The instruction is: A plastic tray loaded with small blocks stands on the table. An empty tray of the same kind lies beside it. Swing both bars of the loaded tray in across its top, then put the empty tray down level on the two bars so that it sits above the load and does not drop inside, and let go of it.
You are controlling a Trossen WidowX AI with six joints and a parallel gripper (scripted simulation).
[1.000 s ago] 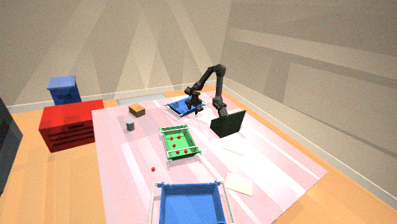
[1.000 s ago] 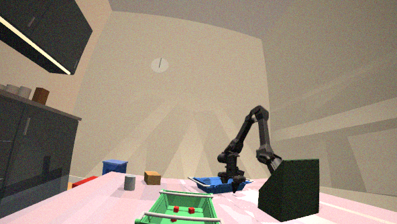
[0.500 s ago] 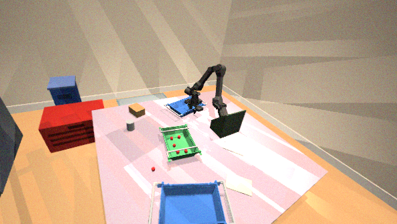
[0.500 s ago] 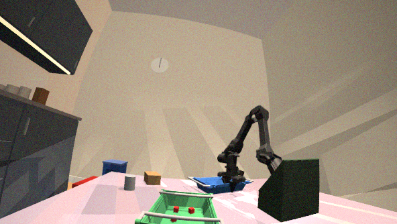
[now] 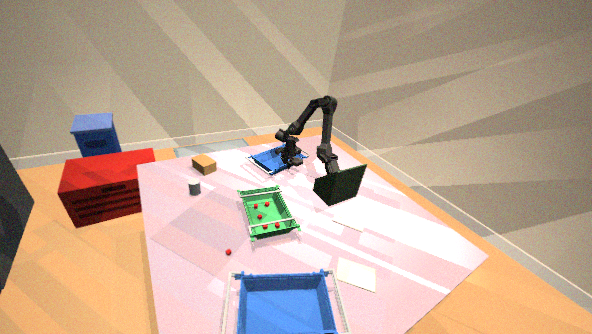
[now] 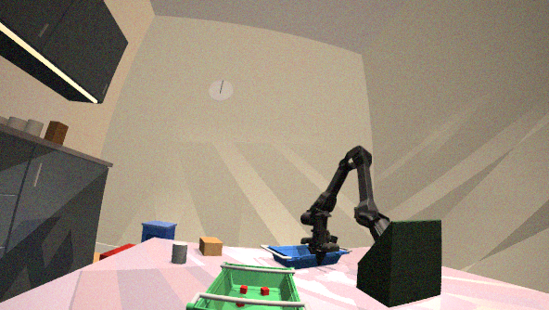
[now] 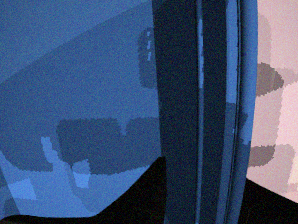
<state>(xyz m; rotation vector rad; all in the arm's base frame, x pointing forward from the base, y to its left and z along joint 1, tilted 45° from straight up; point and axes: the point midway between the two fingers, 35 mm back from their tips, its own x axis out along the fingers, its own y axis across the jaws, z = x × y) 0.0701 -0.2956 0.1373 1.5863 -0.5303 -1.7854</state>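
Now: gripper tip 80 mm to the left of the blue tray, 30 mm below it and 20 mm short of it. From my gripper tip the other things lie so: red block 520 mm ahead, 410 mm to the left; then brown block 440 mm ahead, 190 mm to the right, 20 mm above.
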